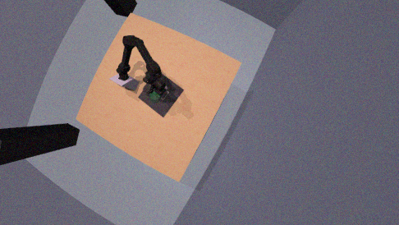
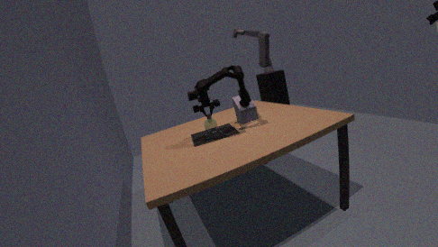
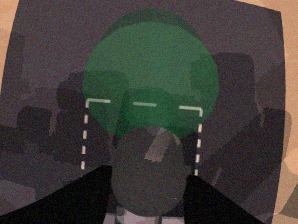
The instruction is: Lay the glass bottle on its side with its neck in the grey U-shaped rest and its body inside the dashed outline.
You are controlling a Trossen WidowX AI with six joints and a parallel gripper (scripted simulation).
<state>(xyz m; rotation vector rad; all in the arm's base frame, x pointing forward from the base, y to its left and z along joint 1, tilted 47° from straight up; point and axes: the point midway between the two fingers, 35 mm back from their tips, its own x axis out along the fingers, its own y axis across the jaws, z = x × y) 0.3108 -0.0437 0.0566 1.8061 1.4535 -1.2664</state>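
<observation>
Now: the green glass bottle 4 cm below my gripper tip, 3 cm to the right of it and 1 cm behind it. The rest, counted from my gripper tip: dark mat 14 cm below, 1 cm to the right.
</observation>
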